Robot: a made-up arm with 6 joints.
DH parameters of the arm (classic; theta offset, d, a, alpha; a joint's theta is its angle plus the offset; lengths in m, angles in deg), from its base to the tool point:
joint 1: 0 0.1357 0 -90
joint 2: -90 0 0.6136 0
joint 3: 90 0.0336 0 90
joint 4: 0 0.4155 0 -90
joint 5: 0 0 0 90
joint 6: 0 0.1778 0 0
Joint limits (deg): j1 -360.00..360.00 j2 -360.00..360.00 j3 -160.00..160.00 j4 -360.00..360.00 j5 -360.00..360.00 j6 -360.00..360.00
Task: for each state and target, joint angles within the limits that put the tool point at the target. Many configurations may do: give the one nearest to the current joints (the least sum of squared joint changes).
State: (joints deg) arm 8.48 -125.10 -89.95 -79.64 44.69 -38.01
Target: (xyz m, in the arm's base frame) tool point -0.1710 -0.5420 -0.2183
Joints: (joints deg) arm 59.31 -77.83 -108.68 -86.96 66.82 -38.01
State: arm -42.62 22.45 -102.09 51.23 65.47 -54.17
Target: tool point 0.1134 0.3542 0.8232
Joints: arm -78.95 14.07 -102.76 60.77 69.74 -54.17
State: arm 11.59 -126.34 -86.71 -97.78 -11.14 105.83
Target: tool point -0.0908 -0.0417 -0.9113
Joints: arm 26.35 -146.01 -58.00 -95.84 9.99 105.83
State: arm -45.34 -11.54 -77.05 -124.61 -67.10 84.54
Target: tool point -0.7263 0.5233 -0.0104
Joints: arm -25.98 -64.60 -85.95 -125.36 -54.94 84.54
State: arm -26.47 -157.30 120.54 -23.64 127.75 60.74
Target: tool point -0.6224 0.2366 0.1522
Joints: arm -25.40 -124.06 78.82 -30.70 106.87 60.74
